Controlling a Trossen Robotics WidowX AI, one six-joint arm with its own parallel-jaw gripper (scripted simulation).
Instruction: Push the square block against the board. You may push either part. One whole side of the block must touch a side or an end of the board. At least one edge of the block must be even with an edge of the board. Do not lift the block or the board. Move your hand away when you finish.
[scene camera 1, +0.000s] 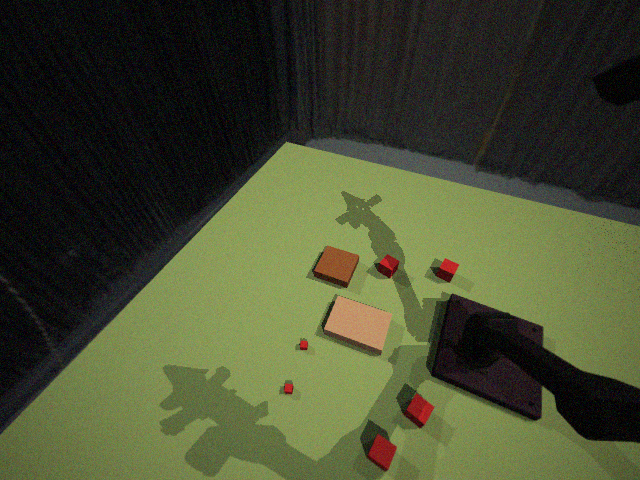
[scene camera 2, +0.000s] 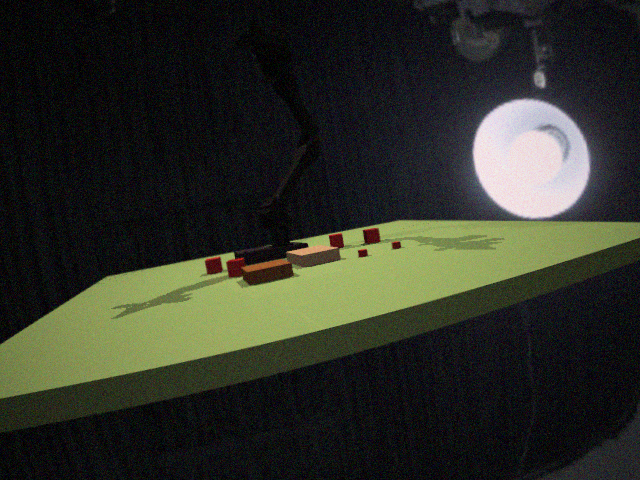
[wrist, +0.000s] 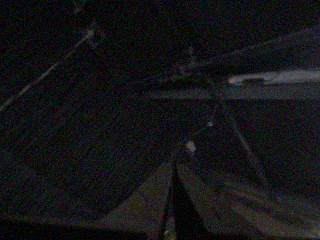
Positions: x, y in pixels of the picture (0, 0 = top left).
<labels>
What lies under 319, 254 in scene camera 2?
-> A pale peach board.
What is the gripper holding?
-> Nothing.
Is the gripper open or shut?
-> Shut.
</labels>
